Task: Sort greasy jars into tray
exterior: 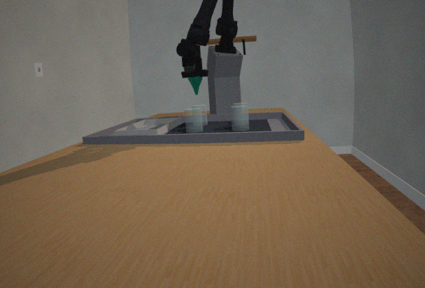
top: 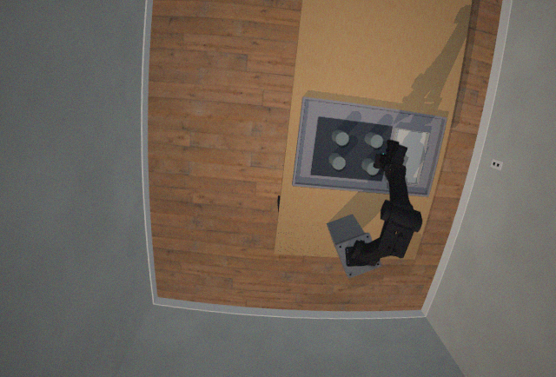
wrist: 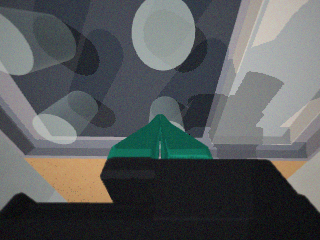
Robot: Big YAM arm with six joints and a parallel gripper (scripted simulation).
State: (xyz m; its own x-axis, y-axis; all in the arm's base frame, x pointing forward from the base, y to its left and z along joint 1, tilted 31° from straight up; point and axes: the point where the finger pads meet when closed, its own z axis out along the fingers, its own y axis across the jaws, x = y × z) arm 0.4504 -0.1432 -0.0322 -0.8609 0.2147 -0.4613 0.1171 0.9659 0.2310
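The dark drying mat lies 1 cm ahead of my hand, 9 cm to the left of it and 15 cm below it. From my hand the other things lie so: pale tray: 4 cm behind, 23 cm to the right, 14 cm below; rimmed steel table top: 1 cm ahead, 2 cm to the right, 15 cm below.
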